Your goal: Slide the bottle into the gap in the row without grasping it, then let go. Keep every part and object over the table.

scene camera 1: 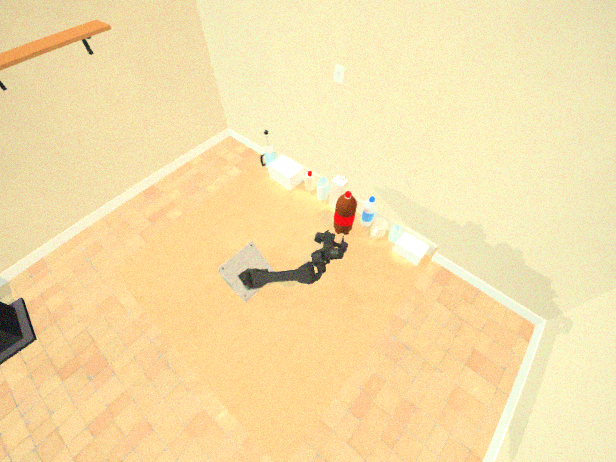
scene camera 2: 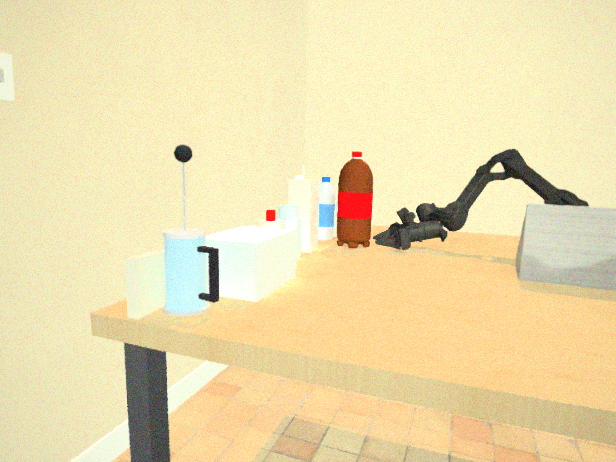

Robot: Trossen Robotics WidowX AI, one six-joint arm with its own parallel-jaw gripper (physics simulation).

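Where they show: gripper, fingertip midpoint: (scene camera 1: 336, 233) (scene camera 2: 373, 240); arm's base at its link origin: (scene camera 1: 246, 276) (scene camera 2: 579, 240).
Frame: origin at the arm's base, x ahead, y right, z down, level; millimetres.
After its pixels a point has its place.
A big brown bottle with a red label and red cap (scene camera 1: 344, 215) {z -98, x 566, y 120 mm} (scene camera 2: 355, 205) {z -43, x 591, y 38 mm} stands upright. In the scene camera 1 view it is between a white pump bottle (scene camera 1: 338, 186) {z -111, x 687, y -36 mm} (scene camera 2: 301, 215) {z -16, x 709, y -93 mm} and a blue-capped bottle (scene camera 1: 368, 215) {z -16, x 718, y 176 mm} (scene camera 2: 326, 215) {z 7, x 727, y 130 mm}, with its base on the robot's side of their line. It hides part of the gap, so its depth in the row is unclear. My gripper (scene camera 1: 342, 240) {z 69, x 545, y 97 mm} (scene camera 2: 376, 240) {z 69, x 545, y 97 mm} is open and empty, low over the table behind the bottle's base. In the scene camera 2 view a thin space shows between fingertips and bottle.
The row along the wall also holds a red-capped bottle (scene camera 1: 309, 181) {z 3, x 677, y -258 mm}, a pale glass (scene camera 1: 322, 189) {z -4, x 682, y -150 mm}, white boxes (scene camera 1: 286, 171) {z -17, x 619, y -410 mm} (scene camera 1: 411, 247) {z 13, x 737, y 463 mm} and a pale jar (scene camera 1: 395, 233) {z 12, x 748, y 349 mm}. A French press (scene camera 1: 269, 157) {z -2, x 637, y -605 mm} (scene camera 2: 185, 272) {z 19, x 634, y -659 mm} stands at the end near the table edge (scene camera 2: 300, 367) {z 113, x 400, y -694 mm}.
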